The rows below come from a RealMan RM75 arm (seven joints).
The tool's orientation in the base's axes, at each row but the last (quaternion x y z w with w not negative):
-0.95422 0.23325 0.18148 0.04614
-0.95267 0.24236 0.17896 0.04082
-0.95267 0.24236 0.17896 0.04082
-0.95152 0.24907 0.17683 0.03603
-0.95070 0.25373 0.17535 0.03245
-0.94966 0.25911 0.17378 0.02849
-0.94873 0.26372 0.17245 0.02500
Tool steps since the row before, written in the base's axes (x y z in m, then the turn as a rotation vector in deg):
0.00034 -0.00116 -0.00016 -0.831 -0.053 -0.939
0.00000 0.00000 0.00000 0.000 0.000 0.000
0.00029 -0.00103 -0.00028 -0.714 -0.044 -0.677
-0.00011 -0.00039 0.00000 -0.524 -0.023 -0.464
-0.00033 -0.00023 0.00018 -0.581 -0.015 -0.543
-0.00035 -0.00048 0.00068 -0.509 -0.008 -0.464
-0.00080 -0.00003 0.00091 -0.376 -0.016 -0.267
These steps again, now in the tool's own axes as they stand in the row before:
0.00084 0.00087 -0.00016 -0.318 0.434 1.134
0.00000 0.00000 0.00000 0.000 0.000 0.000
0.00080 0.00076 0.00000 -0.320 0.373 0.853
0.00009 0.00039 -0.00003 -0.251 0.266 0.597
-0.00022 0.00037 -0.00010 -0.273 0.285 0.690
-0.00028 0.00061 -0.00060 -0.246 0.246 0.595
-0.00094 0.00047 -0.00061 -0.203 0.194 0.367

